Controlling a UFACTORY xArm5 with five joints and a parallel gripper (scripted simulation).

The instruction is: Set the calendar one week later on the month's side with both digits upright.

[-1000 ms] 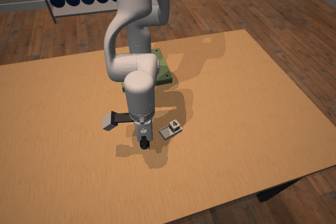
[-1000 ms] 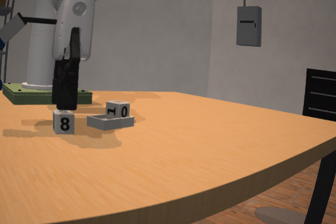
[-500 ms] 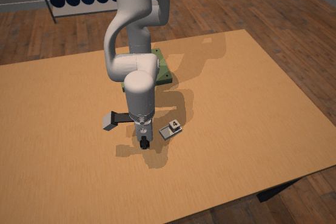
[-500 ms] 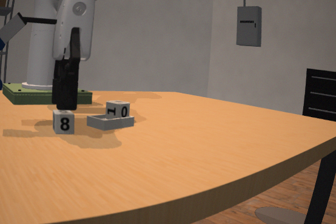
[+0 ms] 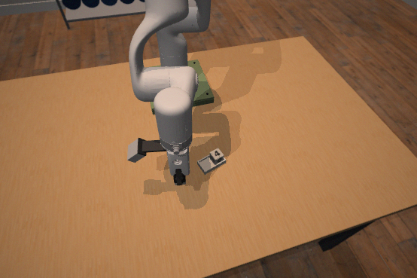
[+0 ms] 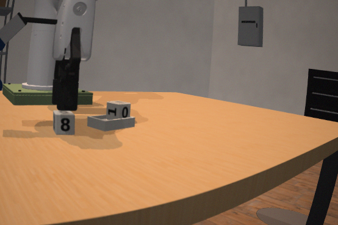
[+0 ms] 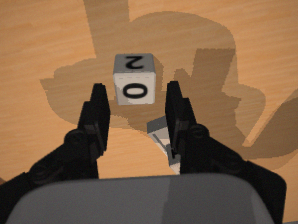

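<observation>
The digit cube is 4 cm below my hand. Also, from my hand: tray: 11 cm to the left, 5 cm below, 3 cm behind.
</observation>
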